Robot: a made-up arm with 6 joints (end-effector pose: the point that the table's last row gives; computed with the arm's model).
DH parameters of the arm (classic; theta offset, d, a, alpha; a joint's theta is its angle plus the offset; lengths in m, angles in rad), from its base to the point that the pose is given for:
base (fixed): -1.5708 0.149 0 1.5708
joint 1: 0 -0.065 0.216 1.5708
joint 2: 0 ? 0.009 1.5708
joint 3: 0 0.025 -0.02 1.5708
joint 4: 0 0.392 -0.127 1.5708
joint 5: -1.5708 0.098 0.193 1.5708
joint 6: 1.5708 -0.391 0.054 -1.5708
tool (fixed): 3.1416 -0.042 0 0
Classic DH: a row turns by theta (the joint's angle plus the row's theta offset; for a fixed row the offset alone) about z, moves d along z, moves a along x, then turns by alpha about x.
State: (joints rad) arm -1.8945 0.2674 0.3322 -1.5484 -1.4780 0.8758
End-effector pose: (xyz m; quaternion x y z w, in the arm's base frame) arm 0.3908 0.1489 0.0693 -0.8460 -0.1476 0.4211 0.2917
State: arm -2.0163 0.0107 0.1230 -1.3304 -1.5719 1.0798
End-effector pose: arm 0.3385 0.1139 0.2207 -0.9516 -0.0354 0.1253 0.2783
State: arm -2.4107 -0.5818 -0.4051 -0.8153 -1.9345 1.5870
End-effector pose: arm 0.0370 0.0014 0.4834 -0.7244 0.3714 -0.5346 0.2268
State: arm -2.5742 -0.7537 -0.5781 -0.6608 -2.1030 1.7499
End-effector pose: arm -0.0903 -0.0296 0.5315 -0.5380 0.5129 -0.6442 0.1802
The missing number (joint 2, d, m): 0.165
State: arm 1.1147 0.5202 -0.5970 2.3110 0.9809 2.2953
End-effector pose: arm 0.4760 0.3071 0.2599 0.8828 -0.3758 0.1951 0.2034
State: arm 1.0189 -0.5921 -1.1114 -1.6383 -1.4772 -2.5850
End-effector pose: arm 0.3201 -0.1984 0.0907 -0.2864 0.8917 -0.1431 0.3201
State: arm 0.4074 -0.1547 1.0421 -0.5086 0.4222 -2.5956
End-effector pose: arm -0.0128 -0.7025 0.2646 -0.1225 -0.8911 -0.1243 0.4190
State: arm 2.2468 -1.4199 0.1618 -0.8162 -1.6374 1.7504
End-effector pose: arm -0.2050 -0.0632 0.2374 -0.0268 0.8651 -0.3056 0.3968
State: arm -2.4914 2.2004 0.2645 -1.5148 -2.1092 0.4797
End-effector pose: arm -0.1155 0.5498 -0.3278 -0.0597 0.1555 -0.9843 0.0591
